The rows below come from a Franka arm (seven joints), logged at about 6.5 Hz.
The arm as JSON. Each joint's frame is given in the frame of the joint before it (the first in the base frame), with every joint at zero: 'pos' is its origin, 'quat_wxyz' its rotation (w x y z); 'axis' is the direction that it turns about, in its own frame. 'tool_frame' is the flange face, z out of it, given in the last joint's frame.
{
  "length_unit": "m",
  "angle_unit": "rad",
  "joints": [
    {
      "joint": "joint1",
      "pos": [
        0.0,
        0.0,
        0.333
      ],
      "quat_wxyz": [
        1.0,
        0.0,
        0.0,
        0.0
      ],
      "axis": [
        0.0,
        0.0,
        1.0
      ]
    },
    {
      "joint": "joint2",
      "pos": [
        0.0,
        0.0,
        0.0
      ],
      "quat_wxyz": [
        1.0,
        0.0,
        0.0,
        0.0
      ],
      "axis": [
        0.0,
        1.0,
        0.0
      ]
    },
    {
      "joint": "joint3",
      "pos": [
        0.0,
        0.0,
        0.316
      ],
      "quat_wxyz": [
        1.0,
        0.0,
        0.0,
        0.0
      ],
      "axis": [
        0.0,
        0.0,
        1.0
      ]
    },
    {
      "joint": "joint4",
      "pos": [
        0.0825,
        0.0,
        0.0
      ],
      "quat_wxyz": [
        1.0,
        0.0,
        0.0,
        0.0
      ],
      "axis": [
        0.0,
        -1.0,
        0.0
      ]
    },
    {
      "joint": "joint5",
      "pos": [
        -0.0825,
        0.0,
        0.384
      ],
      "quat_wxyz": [
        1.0,
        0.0,
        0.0,
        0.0
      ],
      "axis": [
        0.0,
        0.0,
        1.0
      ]
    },
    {
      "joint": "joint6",
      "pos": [
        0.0,
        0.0,
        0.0
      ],
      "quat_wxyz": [
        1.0,
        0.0,
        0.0,
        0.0
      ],
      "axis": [
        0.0,
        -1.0,
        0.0
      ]
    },
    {
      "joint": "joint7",
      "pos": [
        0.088,
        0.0,
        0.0
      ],
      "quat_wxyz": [
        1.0,
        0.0,
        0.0,
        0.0
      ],
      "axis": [
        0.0,
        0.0,
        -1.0
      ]
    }
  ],
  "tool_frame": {
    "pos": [
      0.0,
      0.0,
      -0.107
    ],
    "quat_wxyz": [
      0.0,
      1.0,
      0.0,
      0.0
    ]
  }
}
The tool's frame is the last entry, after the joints.
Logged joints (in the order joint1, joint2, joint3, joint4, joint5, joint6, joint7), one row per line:
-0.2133, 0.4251, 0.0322, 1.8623, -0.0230, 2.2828, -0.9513
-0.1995, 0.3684, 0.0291, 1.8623, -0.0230, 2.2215, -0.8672
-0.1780, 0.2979, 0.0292, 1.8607, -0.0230, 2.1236, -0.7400
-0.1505, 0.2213, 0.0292, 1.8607, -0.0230, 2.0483, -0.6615
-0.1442, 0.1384, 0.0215, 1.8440, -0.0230, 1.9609, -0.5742
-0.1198, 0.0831, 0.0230, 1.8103, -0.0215, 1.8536, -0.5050
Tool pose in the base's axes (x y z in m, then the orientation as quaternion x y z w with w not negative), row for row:
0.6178, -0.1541, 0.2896, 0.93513, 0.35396, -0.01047, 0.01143
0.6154, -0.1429, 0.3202, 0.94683, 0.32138, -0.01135, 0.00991
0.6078, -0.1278, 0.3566, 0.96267, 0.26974, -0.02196, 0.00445
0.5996, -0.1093, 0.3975, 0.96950, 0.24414, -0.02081, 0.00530
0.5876, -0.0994, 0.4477, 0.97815, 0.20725, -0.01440, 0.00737
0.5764, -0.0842, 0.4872, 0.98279, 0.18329, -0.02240, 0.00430
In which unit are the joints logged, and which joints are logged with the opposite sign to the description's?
The joints are logged in radians. Opposite sign: joint3, joint4.
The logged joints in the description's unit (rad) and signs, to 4 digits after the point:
-0.2133, 0.4251, -0.0322, -1.8623, -0.0230, 2.2828, -0.9513
-0.1995, 0.3684, -0.0291, -1.8623, -0.0230, 2.2215, -0.8672
-0.1780, 0.2979, -0.0292, -1.8607, -0.0230, 2.1236, -0.7400
-0.1505, 0.2213, -0.0292, -1.8607, -0.0230, 2.0483, -0.6615
-0.1442, 0.1384, -0.0215, -1.8440, -0.0230, 1.9609, -0.5742
-0.1198, 0.0831, -0.0230, -1.8103, -0.0215, 1.8536, -0.5050

